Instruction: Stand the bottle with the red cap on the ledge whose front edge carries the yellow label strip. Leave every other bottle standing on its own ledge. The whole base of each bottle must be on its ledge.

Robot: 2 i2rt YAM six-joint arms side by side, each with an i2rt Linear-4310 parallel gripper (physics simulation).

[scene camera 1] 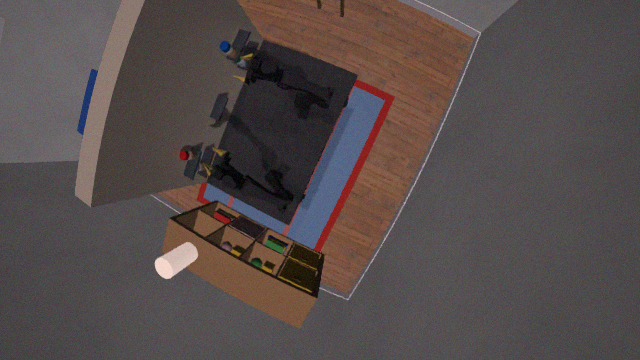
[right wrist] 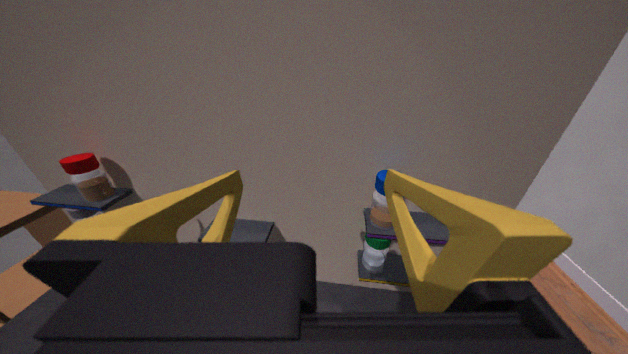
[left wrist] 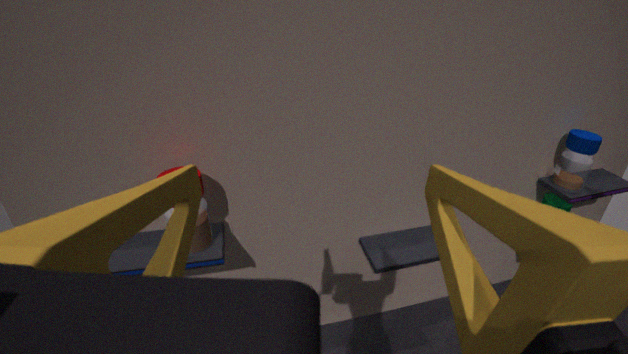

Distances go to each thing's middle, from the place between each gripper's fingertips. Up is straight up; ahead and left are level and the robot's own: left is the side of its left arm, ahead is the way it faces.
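From my right hand: green-capped bottle (right wrist: 374, 254), 22 cm ahead, 13 cm to the right, 31 cm below; blue-capped bottle (left wrist: 575, 162), 22 cm ahead, 13 cm to the right, 17 cm below; purple-strip ledge (right wrist: 430, 228), 21 cm ahead, 19 cm to the right, 23 cm below; bare ledge (left wrist: 390, 251), 23 cm ahead, 21 cm to the left, 30 cm below.
From my left hand: bare ledge, 24 cm ahead, 24 cm to the right, 30 cm below; blue-strip ledge (right wrist: 68, 194), 26 cm ahead, 16 cm to the left, 23 cm below; blue-capped bottle, 23 cm ahead, 58 cm to the right, 17 cm below; green-capped bottle, 23 cm ahead, 58 cm to the right, 31 cm below.
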